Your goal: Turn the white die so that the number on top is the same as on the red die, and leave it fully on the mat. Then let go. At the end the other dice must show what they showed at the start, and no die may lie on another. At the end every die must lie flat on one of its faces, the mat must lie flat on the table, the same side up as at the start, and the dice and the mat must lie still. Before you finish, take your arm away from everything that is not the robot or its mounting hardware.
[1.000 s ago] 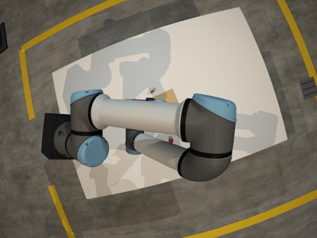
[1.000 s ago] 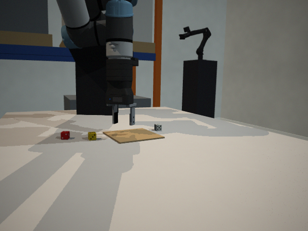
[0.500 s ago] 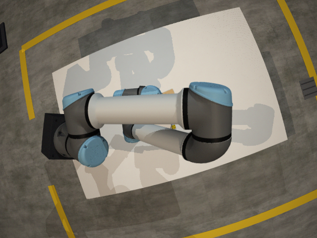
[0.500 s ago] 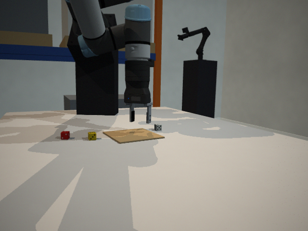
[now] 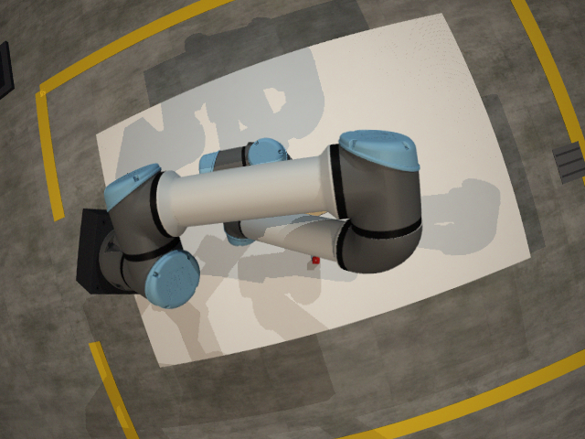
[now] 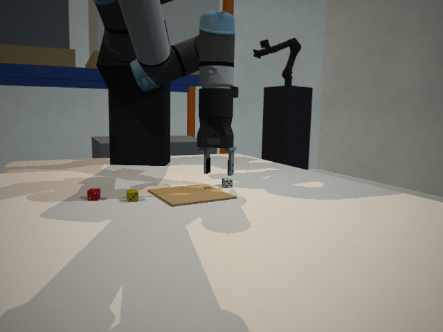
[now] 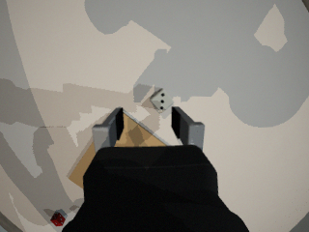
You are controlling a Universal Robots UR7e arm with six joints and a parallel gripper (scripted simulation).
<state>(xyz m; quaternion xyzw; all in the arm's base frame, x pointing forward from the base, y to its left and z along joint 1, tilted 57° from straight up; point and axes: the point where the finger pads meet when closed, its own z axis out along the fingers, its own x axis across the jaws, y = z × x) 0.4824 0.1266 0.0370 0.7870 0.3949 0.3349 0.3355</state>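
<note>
Now: hand 2 cm to the right of the white die and 4 cm above it. Round my hand: yellow die 4 cm ahead, 21 cm to the right, 4 cm below; red die 28 cm to the right, 4 cm below; tan mat 4 cm ahead, 9 cm to the right, 5 cm below.
</note>
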